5 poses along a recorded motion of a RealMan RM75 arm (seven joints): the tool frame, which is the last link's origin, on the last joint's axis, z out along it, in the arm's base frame.
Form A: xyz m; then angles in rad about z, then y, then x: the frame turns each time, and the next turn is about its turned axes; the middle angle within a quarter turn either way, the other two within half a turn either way.
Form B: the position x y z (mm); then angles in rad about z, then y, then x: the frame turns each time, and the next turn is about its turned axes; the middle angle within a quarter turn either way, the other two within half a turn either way. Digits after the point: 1 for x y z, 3 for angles.
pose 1, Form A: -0.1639, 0.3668, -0.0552, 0.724, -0.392, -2.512
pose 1, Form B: -163.9, 366.8, -55.2, 0.724, -0.392, -2.512
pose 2, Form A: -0.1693, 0.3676, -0.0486, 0.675, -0.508, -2.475
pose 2, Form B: -169.3, 367.6, -48.6, 0.675, -0.508, -2.475
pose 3, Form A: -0.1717, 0.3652, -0.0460, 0.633, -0.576, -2.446
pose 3, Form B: -171.7, 365.2, -46.0, 0.633, -0.576, -2.446
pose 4, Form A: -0.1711, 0.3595, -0.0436, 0.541, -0.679, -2.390
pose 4, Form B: -171.1, 359.5, -43.6, 0.541, -0.679, -2.390
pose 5, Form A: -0.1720, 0.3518, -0.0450, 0.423, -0.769, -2.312
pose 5, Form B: -172.0, 351.8, -45.0, 0.423, -0.769, -2.312
